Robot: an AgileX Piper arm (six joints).
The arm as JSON. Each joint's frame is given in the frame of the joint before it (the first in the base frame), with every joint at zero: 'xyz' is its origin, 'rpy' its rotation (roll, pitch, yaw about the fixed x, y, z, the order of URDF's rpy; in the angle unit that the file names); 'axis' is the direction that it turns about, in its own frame. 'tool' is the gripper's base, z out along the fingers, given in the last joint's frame.
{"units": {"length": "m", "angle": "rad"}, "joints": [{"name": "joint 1", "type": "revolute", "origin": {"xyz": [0.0, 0.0, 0.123], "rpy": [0.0, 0.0, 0.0]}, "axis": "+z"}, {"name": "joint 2", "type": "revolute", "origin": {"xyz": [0.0, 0.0, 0.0], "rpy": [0.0, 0.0, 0.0]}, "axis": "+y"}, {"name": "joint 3", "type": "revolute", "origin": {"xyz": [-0.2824, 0.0, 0.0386], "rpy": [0.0, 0.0, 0.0]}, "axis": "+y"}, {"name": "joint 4", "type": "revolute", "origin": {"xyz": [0.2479, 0.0, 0.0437], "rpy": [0.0, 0.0, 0.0]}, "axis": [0.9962, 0.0, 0.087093]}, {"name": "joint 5", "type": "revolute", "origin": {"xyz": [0.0, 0.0, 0.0], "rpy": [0.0, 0.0, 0.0]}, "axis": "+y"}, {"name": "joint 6", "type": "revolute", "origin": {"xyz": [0.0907, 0.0, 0.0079], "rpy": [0.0, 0.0, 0.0]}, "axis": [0.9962, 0.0, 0.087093]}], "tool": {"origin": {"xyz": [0.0, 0.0, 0.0], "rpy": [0.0, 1.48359, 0.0]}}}
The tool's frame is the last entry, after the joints.
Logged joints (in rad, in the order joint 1, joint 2, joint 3, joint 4, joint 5, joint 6), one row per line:
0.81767, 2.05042, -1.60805, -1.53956, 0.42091, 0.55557
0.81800, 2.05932, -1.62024, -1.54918, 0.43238, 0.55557
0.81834, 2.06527, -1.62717, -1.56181, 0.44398, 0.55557
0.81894, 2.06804, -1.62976, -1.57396, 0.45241, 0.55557
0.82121, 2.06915, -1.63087, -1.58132, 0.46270, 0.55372
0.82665, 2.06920, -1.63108, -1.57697, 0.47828, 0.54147
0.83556, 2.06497, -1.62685, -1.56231, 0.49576, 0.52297
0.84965, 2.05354, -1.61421, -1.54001, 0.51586, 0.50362
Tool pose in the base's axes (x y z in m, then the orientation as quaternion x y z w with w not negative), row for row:
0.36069, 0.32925, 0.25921, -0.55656, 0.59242, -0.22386, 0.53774
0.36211, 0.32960, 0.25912, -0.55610, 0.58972, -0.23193, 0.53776
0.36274, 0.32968, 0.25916, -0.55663, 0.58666, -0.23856, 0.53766
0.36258, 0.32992, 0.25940, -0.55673, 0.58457, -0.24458, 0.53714
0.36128, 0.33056, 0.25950, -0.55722, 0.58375, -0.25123, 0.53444
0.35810, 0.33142, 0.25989, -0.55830, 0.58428, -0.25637, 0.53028
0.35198, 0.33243, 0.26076, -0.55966, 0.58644, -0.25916, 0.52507
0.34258, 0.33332, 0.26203, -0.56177, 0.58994, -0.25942, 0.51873
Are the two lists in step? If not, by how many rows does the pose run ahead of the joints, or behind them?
The pose runs 1 row ahead of the joints: the pose in row i belongs to the joints in row i + 1.
